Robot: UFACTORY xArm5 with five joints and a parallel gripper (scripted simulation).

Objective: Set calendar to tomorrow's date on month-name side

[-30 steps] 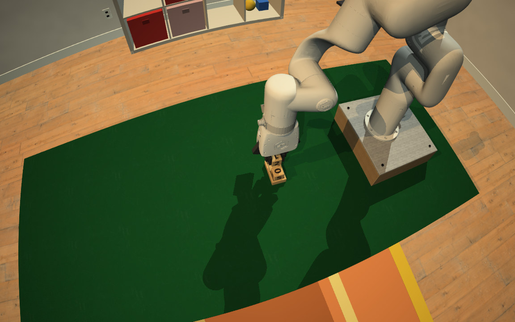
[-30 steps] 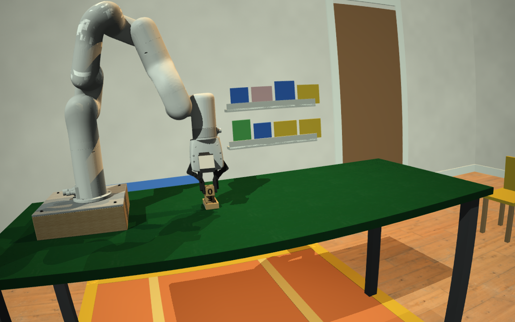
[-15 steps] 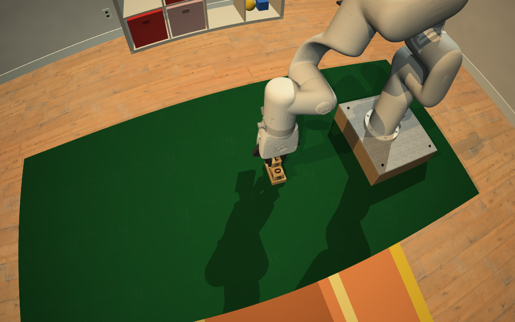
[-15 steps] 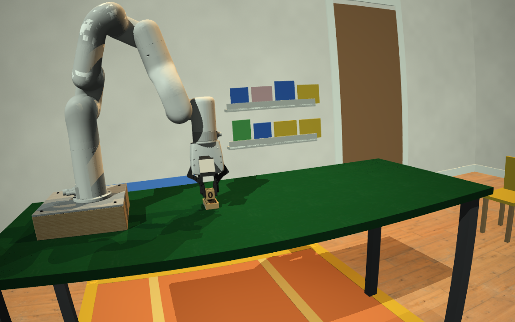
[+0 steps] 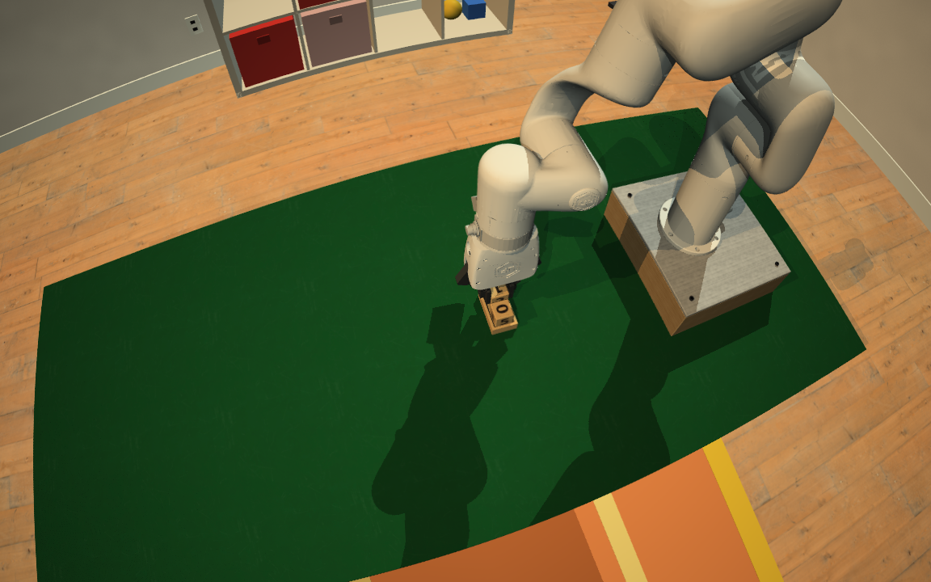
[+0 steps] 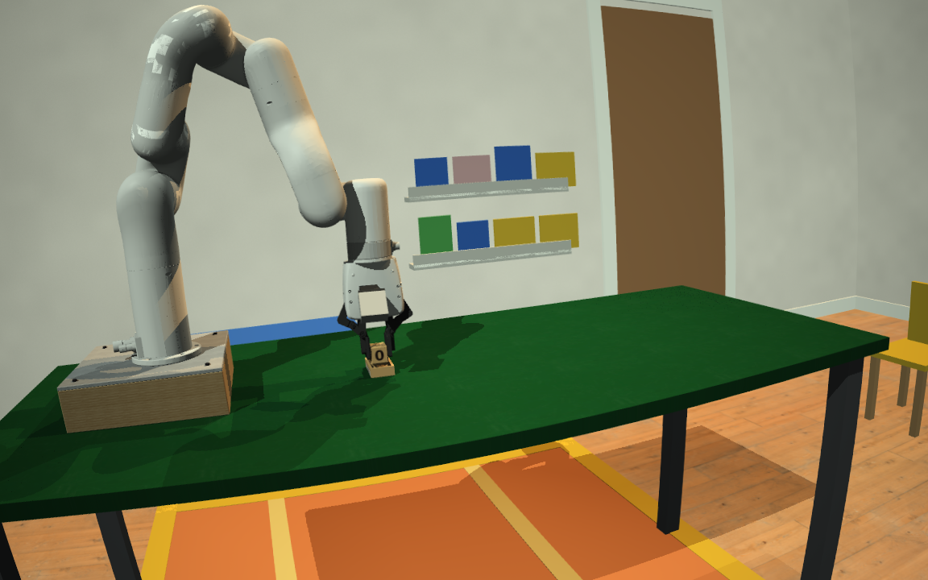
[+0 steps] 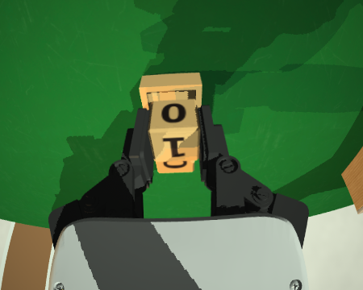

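My gripper is now 20 mm to the right of the wooden tray and 40 mm above it. The rest, counted from my hand: date cube 10 mm ahead, 30 mm to the left, 30 mm below.
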